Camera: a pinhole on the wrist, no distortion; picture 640 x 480 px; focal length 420.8 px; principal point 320.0 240.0 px. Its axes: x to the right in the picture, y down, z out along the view. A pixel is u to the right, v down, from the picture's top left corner.
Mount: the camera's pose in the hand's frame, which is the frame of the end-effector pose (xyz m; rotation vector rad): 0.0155 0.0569 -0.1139 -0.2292 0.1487 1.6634
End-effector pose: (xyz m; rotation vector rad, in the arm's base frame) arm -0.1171 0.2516 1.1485 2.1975 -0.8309 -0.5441
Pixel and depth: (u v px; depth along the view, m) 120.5 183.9 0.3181
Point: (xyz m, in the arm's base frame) -0.2129 0.1113 0.9815
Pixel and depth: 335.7 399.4 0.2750
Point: -0.3256 0.1921 1.1548
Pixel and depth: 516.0 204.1 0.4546
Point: -0.4245 -0.0838 1.2408
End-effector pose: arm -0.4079 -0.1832 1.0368 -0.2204 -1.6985 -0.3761
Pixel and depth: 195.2 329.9 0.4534
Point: -0.7108 -0.0257 0.8996
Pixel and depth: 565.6 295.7 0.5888
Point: -0.5465 0.4431 0.9237
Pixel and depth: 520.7 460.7 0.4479
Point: -0.4836 0.2486 0.7837
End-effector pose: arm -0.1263 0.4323 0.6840 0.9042 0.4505 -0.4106
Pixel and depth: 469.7 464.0 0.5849
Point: -0.1523 0.3629 1.3174
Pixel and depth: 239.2 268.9 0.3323
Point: -0.0639 0.2917 0.8612
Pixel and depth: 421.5 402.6 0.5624
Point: -0.1018 0.3124 1.2199
